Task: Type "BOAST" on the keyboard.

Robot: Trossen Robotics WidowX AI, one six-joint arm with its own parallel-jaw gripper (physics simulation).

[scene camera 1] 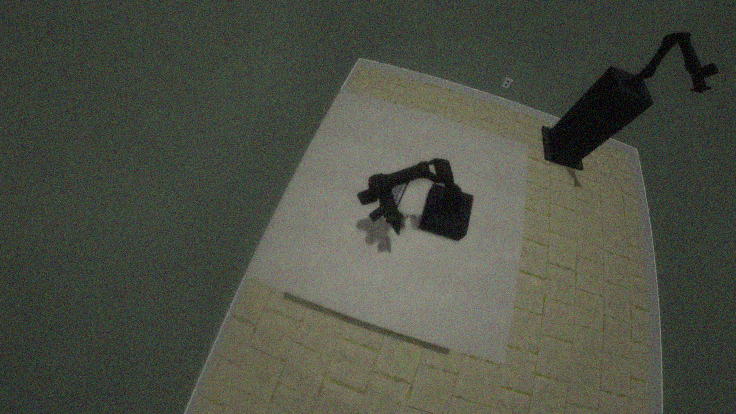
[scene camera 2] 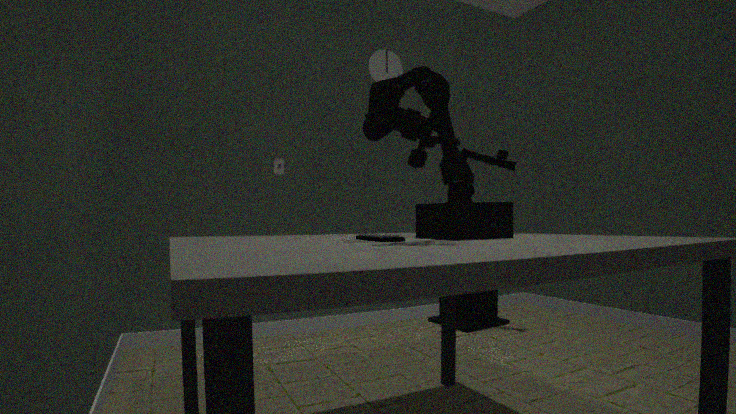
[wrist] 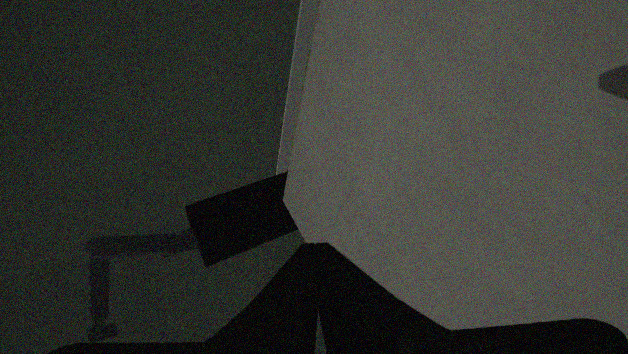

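Pixels of known places: gripper, between the fingertips: (scene camera 1: pixel 398 234) (scene camera 2: pixel 459 143) (wrist: pixel 315 255); arm's base, origin of its link: (scene camera 1: pixel 452 203) (scene camera 2: pixel 459 203).
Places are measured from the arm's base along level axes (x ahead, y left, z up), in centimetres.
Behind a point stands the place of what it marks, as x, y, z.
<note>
The keyboard (scene camera 1: pixel 399 193) @(26.1, -3.1, -9.4) (scene camera 2: pixel 380 238) @(32.9, 5.0, -10.2) lies flat on the white table (scene camera 1: pixel 432 293) @(0.1, 43.3, -11.1) (scene camera 2: pixel 231 257) @(78.6, 33.7, -11.1). In scene camera 1 the arm hides most of it, and a strip of keys shows. In scene camera 2 it is a thin dark slab; no letters are readable. My gripper (scene camera 1: pixel 398 231) @(23.8, 26.7, 12.8) (wrist: pixel 315 255) @(23.8, 26.7, 12.8) is shut and empty, its two dark fingertips together. It is raised above the table, to the side of the keyboard and apart from it. In the wrist view the fingers point past the table's edge, and the keyboard does not show there.
The arm's black base block (scene camera 1: pixel 446 213) @(2.1, 6.1, -0.2) (scene camera 2: pixel 463 221) @(10.4, 13.0, -5.9) stands on the table beside the keyboard. Beyond the table, a second arm (scene camera 1: pixel 687 51) (scene camera 2: pixel 488 158) (wrist: pixel 140 242) stands on a dark pedestal (scene camera 1: pixel 597 115) (scene camera 2: pixel 468 308) (wrist: pixel 242 220). The scene is dim and grainy.
</note>
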